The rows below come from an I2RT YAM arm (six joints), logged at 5 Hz.
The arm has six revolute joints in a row. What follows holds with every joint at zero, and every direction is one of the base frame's.
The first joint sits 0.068 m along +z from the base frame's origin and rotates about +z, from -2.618 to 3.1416 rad.
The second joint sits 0.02 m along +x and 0.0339 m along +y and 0.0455 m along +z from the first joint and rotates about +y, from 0 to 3.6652 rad.
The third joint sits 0.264 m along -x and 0.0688 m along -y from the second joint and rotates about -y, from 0 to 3.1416 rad.
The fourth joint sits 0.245 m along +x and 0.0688 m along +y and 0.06 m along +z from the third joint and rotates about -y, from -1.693 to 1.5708 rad.
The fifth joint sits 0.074 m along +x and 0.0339 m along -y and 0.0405 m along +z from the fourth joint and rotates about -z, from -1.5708 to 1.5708 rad.
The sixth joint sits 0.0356 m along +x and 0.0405 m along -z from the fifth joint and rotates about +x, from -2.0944 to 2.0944 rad.
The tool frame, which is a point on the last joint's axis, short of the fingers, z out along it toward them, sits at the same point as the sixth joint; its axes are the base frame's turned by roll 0, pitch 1.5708 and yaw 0 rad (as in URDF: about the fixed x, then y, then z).
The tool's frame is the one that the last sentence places.
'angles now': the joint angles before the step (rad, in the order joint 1, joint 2, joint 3, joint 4, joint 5, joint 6). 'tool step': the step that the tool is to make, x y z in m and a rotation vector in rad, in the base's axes. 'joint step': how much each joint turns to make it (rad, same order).
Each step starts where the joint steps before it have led.
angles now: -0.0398, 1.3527, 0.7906, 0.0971, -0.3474, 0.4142
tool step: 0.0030, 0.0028, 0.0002, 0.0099, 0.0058, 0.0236
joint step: 0.0076, 0.0136, 0.0131, -0.0051, -0.0186, 0.0015
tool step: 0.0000, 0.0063, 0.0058, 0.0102, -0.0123, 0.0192
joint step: 0.0205, -0.0082, 0.0114, -0.0037, -0.0035, 0.0107
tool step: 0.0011, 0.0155, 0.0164, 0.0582, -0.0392, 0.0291
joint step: 0.0508, -0.0154, 0.0301, 0.0185, -0.0039, 0.0660
